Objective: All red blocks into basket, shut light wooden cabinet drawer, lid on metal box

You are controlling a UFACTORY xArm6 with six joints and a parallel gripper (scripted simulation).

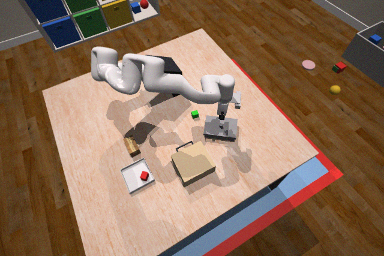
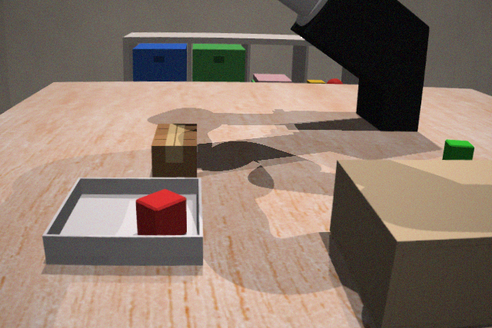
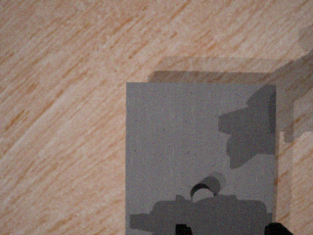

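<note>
Right now the grey lid is 14 cm below my hand. The rest, counted from my hand: drawer (9 cm ahead, 25 cm to the right, 15 cm below); light wooden cabinet (11 cm ahead, 25 cm to the right, 15 cm below); metal box (16 cm below).
</note>
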